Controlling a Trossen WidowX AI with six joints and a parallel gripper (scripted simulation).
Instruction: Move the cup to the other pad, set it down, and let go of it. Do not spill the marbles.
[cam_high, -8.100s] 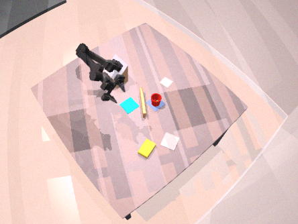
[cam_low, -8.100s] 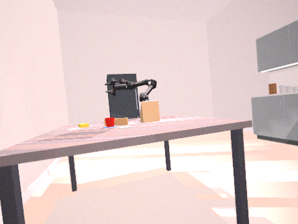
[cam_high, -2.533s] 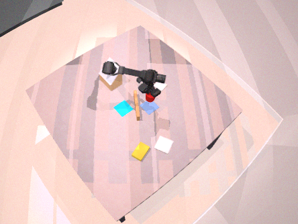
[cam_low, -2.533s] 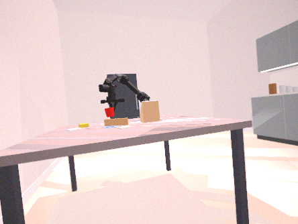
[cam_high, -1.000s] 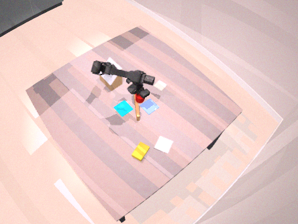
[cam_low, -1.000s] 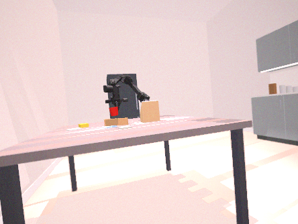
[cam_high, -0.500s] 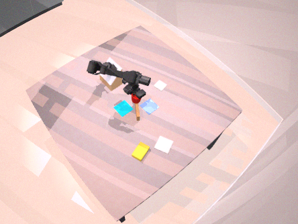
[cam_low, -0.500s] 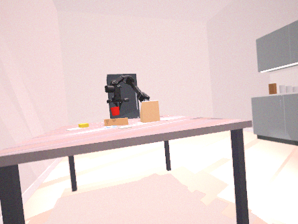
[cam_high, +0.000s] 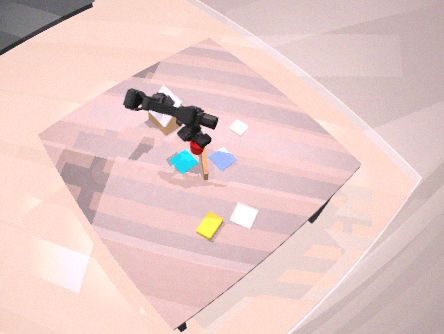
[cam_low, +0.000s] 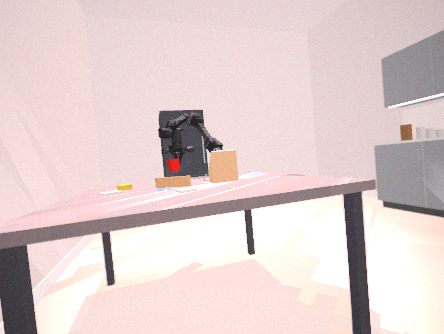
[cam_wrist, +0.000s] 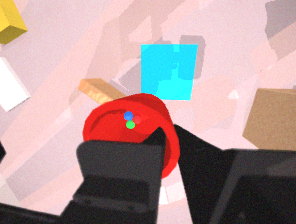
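The wooden bar lies 110 mm below my gripper tip, 50 mm ahead of it and 30 mm to the left of it. Round my gripper tip: red cup (30 mm ahead); then yellow block (340 mm ahead, 170 mm to the right, 110 mm below); then light blue pad (130 mm below, 110 mm to the left, 100 mm ahead).
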